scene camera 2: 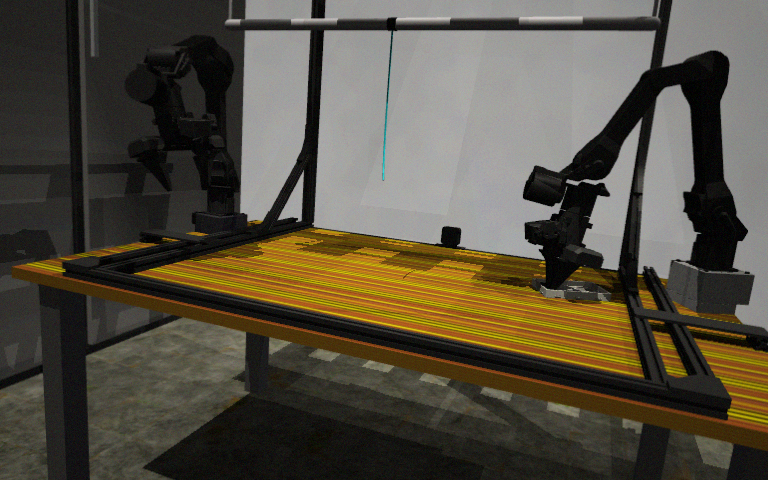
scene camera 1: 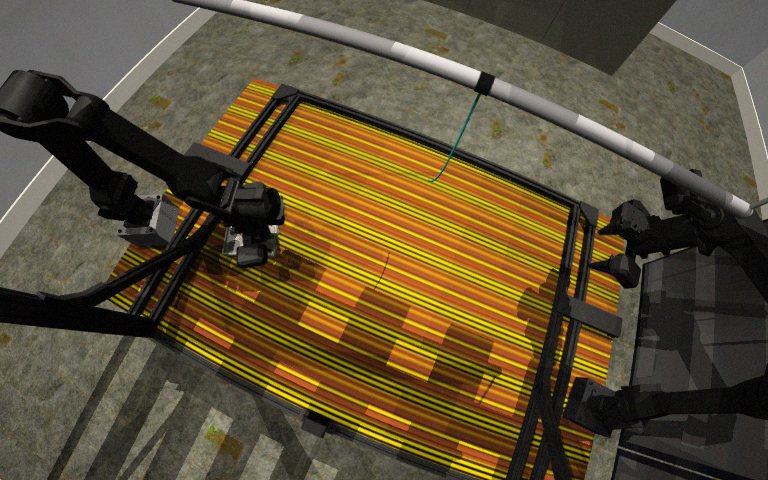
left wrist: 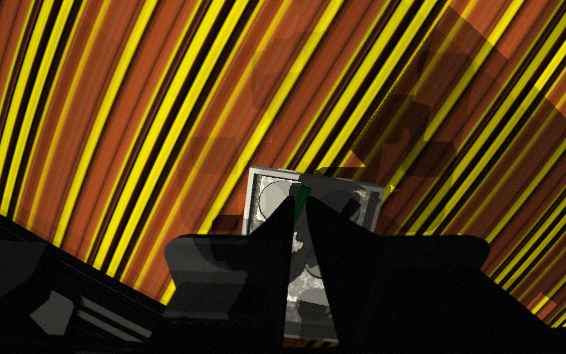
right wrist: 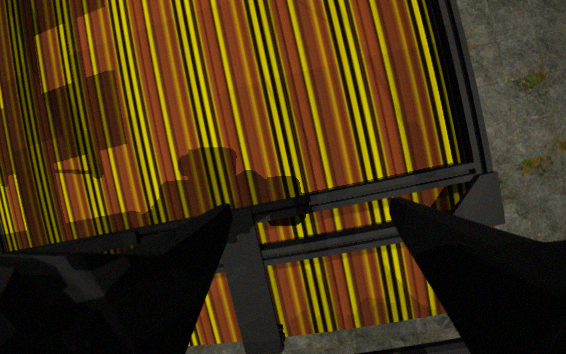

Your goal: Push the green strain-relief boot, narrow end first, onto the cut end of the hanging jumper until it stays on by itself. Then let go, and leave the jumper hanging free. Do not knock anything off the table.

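Frame: origin at the left arm's base, x right, y ahead, z up, level; millimetres.
Where they show: left gripper, fingertip midpoint: (scene camera 1: 269, 236) (left wrist: 299, 202); right gripper, fingertip midpoint: (scene camera 2: 189, 188) (scene camera 1: 594, 249) (right wrist: 309, 208); left arm's base at its link origin: (scene camera 2: 711, 267) (scene camera 1: 139, 214); right arm's base at its link origin: (scene camera 2: 220, 213) (scene camera 1: 599, 407).
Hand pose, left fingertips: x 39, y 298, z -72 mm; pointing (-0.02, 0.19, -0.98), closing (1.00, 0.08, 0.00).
Observation:
Each offset is from my left fingertips to the top centre of the thing. "spot": to the spot under its first point. Level surfaces: height alone.
My left gripper (left wrist: 299, 202) (scene camera 2: 553, 284) points down into a small pale tray {spot: dx -33, dy +1, dz +9 mm} (left wrist: 248, 200) (scene camera 2: 552, 293). It is shut on the green boot {dx +0, dy -1, dz +4 mm} (left wrist: 302, 194), whose far end shows between the fingertips in the left wrist view. The boot's lower part and narrow end cannot be made out. The teal jumper {spot: dx +16, dy +346, dz +394 mm} (scene camera 1: 465, 127) (scene camera 2: 387, 101) hangs from a black clip {dx +15, dy +345, dz +476 mm} (scene camera 1: 484, 83) (scene camera 2: 391, 23), its lower end free in the air, far from both grippers. My right gripper (right wrist: 309, 208) (scene camera 1: 596, 247) (scene camera 2: 186, 187) is wide open and empty, above the table's right side in scene camera 1.
The tray holds a small black part {dx +32, dy -7, dz +6 mm} (left wrist: 351, 207) and other pieces, partly hidden by the fingers. A grey-and-white bar {spot: dx -41, dy +217, dz +472 mm} (scene camera 1: 362, 39) (scene camera 2: 481, 23) crosses above the table. Black frame rails edge the striped table {dz -5 mm} (scene camera 1: 396, 226) (scene camera 2: 339, 294). A small black box {spot: dx +397, dy +112, dz +26 mm} (scene camera 2: 451, 236) (scene camera 1: 317, 422) stands at one edge.

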